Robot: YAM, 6 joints.
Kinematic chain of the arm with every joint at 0, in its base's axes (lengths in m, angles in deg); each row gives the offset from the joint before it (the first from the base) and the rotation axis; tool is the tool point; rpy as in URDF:
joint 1: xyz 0 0 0.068 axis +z
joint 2: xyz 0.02 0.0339 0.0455 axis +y
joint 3: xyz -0.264 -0.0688 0 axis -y
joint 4: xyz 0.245 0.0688 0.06 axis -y
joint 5: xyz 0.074 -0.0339 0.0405 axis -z
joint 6: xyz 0.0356 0 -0.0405 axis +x
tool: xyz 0 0 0 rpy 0 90 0
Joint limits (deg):
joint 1: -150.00..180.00
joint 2: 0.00..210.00
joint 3: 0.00..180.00
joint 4: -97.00..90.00
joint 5: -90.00..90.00
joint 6: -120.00..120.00
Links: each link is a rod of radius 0.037 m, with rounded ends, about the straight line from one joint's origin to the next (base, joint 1, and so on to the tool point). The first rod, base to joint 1, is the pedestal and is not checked.
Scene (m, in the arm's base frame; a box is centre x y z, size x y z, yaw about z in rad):
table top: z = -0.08
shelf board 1: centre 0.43 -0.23 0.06 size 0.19 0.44 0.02 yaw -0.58
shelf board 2: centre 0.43 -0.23 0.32 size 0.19 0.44 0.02 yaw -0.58
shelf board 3: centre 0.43 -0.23 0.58 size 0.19 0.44 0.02 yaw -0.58
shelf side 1: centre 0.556 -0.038 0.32 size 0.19 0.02 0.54 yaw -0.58
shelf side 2: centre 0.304 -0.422 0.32 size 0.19 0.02 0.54 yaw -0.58
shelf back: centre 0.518 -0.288 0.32 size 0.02 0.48 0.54 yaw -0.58
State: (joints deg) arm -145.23 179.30 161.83 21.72 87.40 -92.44
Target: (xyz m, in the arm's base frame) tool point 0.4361 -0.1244 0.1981
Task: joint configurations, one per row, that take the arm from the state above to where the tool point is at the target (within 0.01 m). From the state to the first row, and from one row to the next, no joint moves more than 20 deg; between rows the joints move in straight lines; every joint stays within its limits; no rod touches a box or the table.
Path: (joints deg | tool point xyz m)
1: -129.14 159.69 145.13 6.53 82.93 -85.86 | -0.4045 -0.4411 0.1907
2: -113.05 140.07 128.43 -8.66 78.46 -79.27 | -0.2477 -0.4930 0.2641
3: -96.96 120.46 111.73 -23.85 74.00 -72.69 | -0.0916 -0.4681 0.3181
4: -80.86 100.85 95.04 -39.04 69.53 -66.10 | 0.0276 -0.3813 0.3467
5: -64.77 81.24 78.34 -54.23 65.06 -59.52 | 0.0884 -0.2633 0.3472
6: -48.68 61.62 61.64 -69.42 60.59 -52.94 | 0.0901 -0.1494 0.3202
7: -32.19 71.97 58.34 -52.57 70.39 -66.10 | 0.1727 -0.1484 0.2865
8: -15.71 82.33 55.05 -35.71 80.20 -79.27 | 0.2469 -0.1059 0.2448
9: 0.78 92.68 51.75 -18.86 90.00 -92.44 | 0.2944 -0.0316 0.1981
10: -5.32 107.38 69.35 -11.67 90.00 -92.44 | 0.3717 -0.0704 0.2053
11: -11.42 122.08 86.95 -4.49 90.00 -92.44 | 0.4361 -0.1244 0.1981

